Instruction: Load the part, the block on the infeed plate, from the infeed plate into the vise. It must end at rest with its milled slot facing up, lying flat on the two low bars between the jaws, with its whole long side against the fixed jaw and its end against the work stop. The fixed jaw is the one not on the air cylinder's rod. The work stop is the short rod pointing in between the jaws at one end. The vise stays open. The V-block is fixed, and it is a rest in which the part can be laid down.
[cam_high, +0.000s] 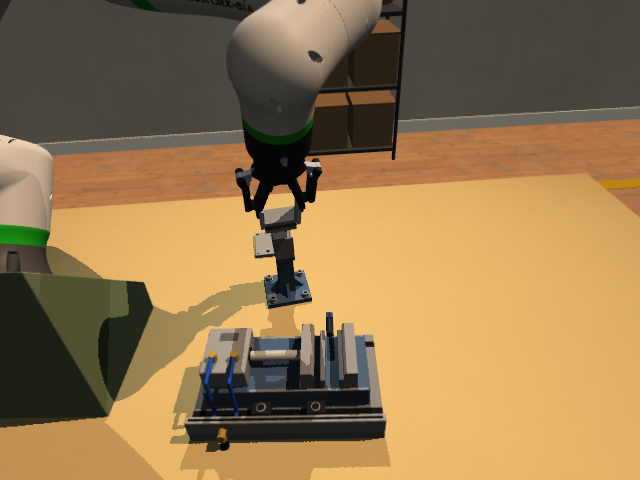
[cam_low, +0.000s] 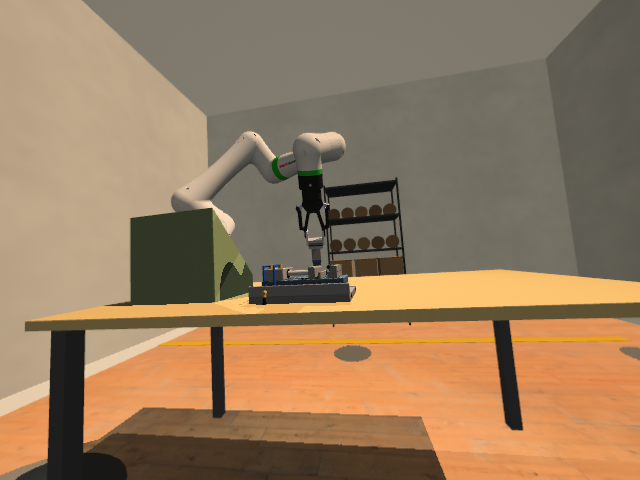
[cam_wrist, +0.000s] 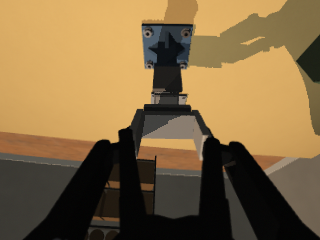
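Right now my hand is 1 cm to the right of the part and 3 cm above it. Also, from my hand: cylinder rod 1 cm behind, 22 cm to the right, 13 cm below; then V-block post 2 cm to the left, 15 cm below; then work stop 8 cm ahead, 17 cm to the right, 12 cm below.
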